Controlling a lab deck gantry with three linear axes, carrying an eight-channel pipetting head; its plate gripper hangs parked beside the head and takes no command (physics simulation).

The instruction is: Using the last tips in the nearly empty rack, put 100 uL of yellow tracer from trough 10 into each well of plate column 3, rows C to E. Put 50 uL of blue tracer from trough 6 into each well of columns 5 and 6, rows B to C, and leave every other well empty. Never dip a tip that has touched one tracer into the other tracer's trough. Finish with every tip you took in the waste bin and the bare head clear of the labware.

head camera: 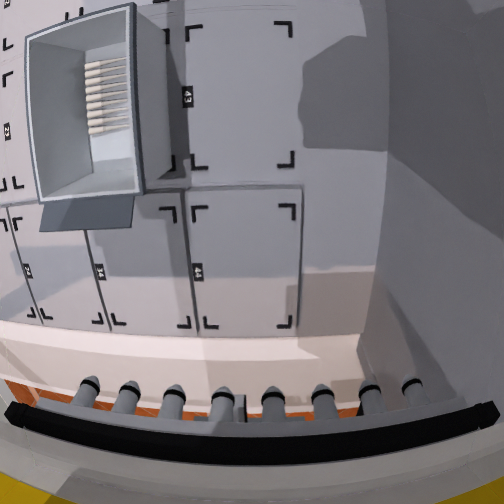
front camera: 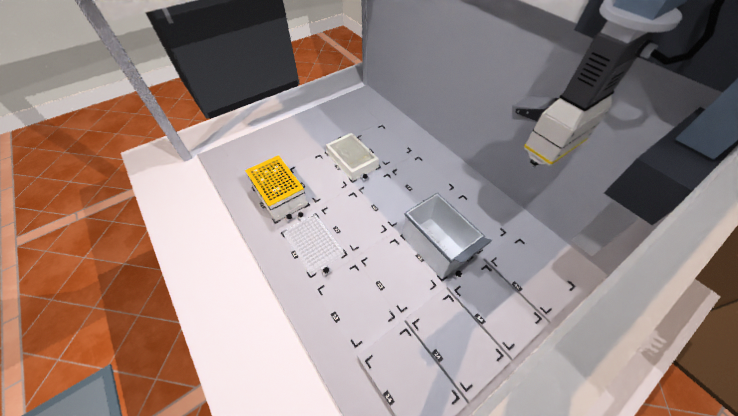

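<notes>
There is a back wall (front camera: 457, 76) that I can see. I can also see a waste bin lip (head camera: 110, 212).
</notes>
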